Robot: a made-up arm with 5 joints.
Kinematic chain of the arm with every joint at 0, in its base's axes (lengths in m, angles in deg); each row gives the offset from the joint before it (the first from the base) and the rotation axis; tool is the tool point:
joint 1: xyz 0 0 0.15 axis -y
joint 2: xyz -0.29 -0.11 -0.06 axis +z
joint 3: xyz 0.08 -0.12 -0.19 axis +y
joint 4: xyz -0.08 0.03 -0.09 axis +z
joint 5: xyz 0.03 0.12 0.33 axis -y
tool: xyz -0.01 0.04 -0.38
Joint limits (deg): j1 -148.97..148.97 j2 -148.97..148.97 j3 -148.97..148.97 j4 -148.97..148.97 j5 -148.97..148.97
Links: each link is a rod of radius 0.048 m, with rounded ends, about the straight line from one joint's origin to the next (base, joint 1, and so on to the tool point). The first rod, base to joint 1, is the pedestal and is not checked.
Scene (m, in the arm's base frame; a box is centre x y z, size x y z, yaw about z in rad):
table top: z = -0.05
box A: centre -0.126 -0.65 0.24 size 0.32 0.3 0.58 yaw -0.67
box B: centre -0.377 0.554 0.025 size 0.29 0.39 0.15 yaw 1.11
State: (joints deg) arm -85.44 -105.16 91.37 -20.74 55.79
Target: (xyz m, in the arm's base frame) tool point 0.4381 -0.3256 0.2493
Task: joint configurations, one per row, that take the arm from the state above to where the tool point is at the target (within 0.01 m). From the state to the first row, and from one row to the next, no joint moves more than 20 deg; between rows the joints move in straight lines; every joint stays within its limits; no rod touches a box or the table.
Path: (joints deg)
1: -83.65 -112.42 95.81 -22.83 74.43
2: -81.87 -119.67 100.26 -24.93 93.06
3: -80.08 -126.93 104.70 -27.02 111.70
4: -78.30 -134.19 109.14 -29.11 130.33
5: -76.51 -141.44 113.59 -31.20 148.97
6: -84.03 -136.55 95.22 -28.34 146.13
7: -91.55 -131.66 76.86 -25.47 143.28
8: -99.08 -126.77 58.49 -22.60 140.44
9: -106.60 -121.88 40.12 -19.74 137.59
10: -114.12 -116.99 21.76 -16.87 134.75
11: -121.64 -112.10 3.39 -14.00 131.90
12: -129.16 -107.21 -14.98 -11.14 129.06

